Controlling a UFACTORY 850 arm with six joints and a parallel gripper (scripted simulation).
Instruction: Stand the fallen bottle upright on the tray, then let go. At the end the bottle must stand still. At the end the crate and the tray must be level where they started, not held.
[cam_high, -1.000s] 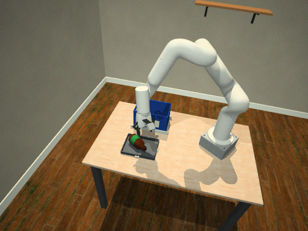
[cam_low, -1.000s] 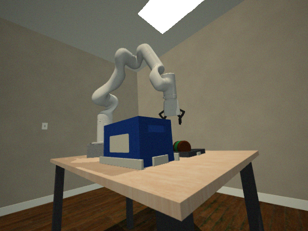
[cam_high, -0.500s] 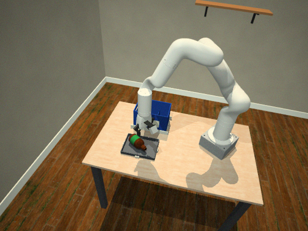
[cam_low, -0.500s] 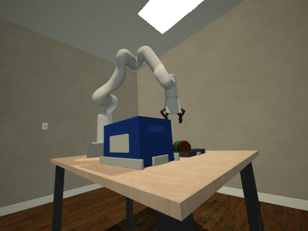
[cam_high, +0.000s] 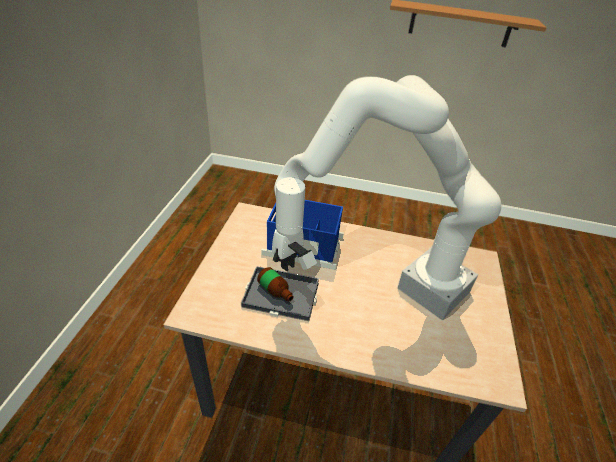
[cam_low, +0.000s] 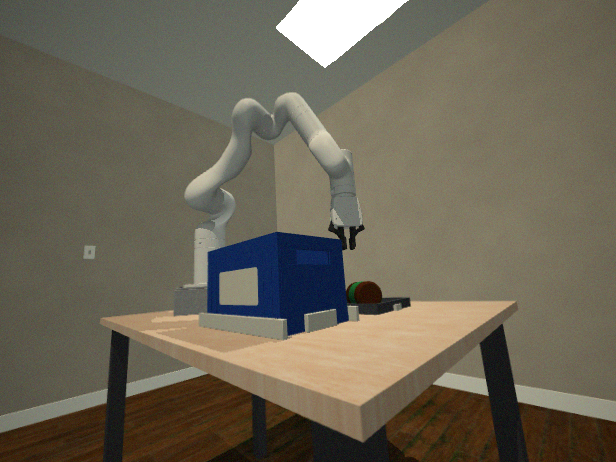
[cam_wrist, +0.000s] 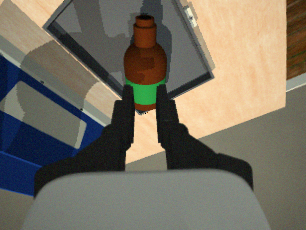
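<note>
The bottle is 4 cm ahead of my hand, 3 cm to the right of it and 16 cm below it. The rest, counted from my hand: dark tray: 3 cm ahead, 3 cm to the right, 19 cm below; blue crate: 1 cm behind, 31 cm to the right, 12 cm below.
</note>
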